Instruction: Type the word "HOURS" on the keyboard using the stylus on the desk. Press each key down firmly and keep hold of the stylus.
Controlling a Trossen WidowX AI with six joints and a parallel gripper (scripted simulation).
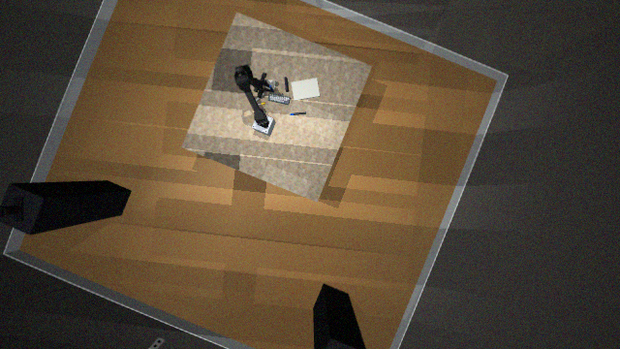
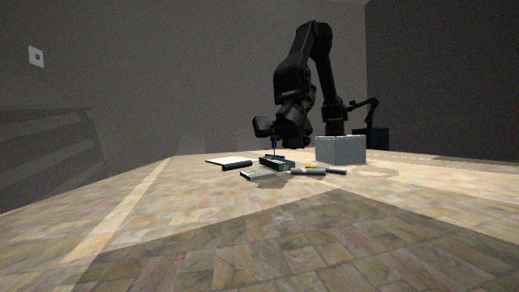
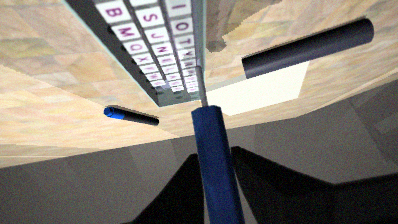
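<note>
My gripper tip is 100 mm above the flat pad, 70 mm to the right of it and 70 mm short of it. From my gripper tip the other things lie so: blue stylus: 10 mm below; then yellow-capped white marker: 120 mm behind, 90 mm to the left, 90 mm below; then dark cylinder: 130 mm ahead, 90 mm below, 60 mm to the right.
</note>
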